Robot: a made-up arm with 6 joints.
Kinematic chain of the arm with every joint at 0, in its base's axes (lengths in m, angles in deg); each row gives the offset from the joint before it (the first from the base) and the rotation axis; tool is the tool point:
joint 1: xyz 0 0 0.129 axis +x
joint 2: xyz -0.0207 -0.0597 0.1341 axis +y
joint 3: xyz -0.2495 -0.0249 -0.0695 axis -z
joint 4: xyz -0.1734 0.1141 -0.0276 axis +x
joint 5: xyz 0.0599 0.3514 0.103 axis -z
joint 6: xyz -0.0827 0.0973 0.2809 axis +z
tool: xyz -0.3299 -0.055 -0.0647
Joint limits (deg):
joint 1: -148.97..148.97
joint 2: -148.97..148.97
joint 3: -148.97..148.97
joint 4: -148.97..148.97
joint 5: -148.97..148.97
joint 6: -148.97..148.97
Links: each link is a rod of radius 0.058 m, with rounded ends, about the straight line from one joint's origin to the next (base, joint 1, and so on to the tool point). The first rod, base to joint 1, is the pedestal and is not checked.
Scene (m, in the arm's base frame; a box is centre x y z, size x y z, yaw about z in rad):
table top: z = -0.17
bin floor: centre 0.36 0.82 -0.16 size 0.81 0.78 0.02 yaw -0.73
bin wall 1: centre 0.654 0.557 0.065 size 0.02 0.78 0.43 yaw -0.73
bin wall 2: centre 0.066 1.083 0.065 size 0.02 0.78 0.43 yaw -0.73
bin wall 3: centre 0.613 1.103 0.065 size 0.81 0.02 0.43 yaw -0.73
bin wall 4: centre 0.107 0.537 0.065 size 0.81 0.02 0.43 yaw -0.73
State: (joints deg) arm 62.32 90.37 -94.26 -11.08 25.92 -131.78
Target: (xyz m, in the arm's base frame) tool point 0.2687 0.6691 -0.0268
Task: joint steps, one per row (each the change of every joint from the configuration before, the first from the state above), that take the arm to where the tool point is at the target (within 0.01 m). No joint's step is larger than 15 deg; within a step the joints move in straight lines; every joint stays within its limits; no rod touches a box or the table.
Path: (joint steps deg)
1: -13.31 4.57 11.53 1.33 2.08 0.25
2: -13.32 4.56 11.53 1.34 2.09 0.24
3: -13.31 4.57 11.52 1.33 2.08 0.25
4: -13.32 4.57 11.53 1.34 2.09 0.25
5: -13.31 4.56 11.53 1.33 2.08 0.25
6: -13.32 4.57 11.53 1.33 2.09 0.24
7: -13.31 4.57 11.53 1.34 2.08 0.25

